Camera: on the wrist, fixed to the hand. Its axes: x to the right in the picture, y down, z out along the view.
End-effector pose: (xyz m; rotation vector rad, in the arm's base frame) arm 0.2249 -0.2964 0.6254 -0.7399 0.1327 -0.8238
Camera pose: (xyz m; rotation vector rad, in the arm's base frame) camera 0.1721 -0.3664 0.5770 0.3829 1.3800 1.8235
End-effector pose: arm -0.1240 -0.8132 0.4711 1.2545 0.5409 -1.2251
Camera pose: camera -0.1243 -0.7244 0.4247 0.9374 -0.9151 1.7078
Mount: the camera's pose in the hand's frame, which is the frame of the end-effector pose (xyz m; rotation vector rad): 0.0052 -0.0328 -0.0945 0.0313 0.7475 2.9712
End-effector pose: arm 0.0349 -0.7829 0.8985 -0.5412 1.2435 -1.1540
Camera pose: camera -0.0650 -0.7764 0.8956 1.6476 1.0156 1.3439
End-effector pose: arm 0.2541 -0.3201 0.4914 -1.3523 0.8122 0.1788
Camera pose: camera 0.2370 -0.4160 0.5146 -0.9207 -2.2459 -1.5392
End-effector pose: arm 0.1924 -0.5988 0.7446 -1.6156 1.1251 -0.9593
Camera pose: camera 0.1140 -0.6216 0.8026 1.3780 2.0293 0.7046
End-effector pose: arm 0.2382 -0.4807 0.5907 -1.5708 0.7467 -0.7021
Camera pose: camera 0.1695 -0.5389 0.6345 0.9953 2.2064 1.0750
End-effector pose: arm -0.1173 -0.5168 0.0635 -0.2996 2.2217 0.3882
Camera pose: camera -0.1761 -0.5829 0.1104 -2.1273 -0.6587 -0.9710
